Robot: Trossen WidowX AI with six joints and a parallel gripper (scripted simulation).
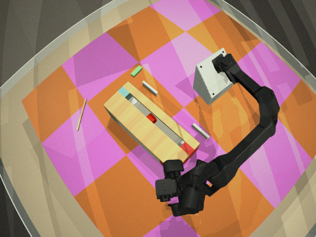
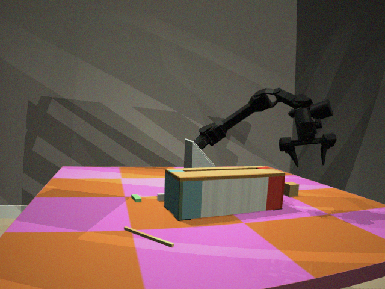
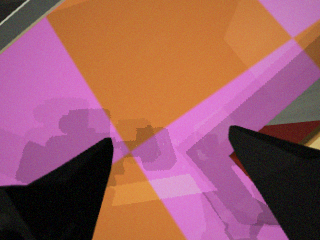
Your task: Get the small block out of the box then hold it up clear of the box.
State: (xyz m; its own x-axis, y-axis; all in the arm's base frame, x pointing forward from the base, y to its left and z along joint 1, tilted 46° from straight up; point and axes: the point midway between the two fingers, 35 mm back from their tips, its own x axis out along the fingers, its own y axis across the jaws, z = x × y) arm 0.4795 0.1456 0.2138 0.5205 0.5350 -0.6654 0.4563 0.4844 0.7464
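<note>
Right now my gripper tip is 27 cm to the left of the small red block, 14 cm past it and 8 cm above it. The rest, counted from my gripper tip: tan cube: 24 cm behind, 14 cm below, 9 cm to the left; then thin wooden stick: 53 cm to the right, 16 cm below, 9 cm ahead.
</note>
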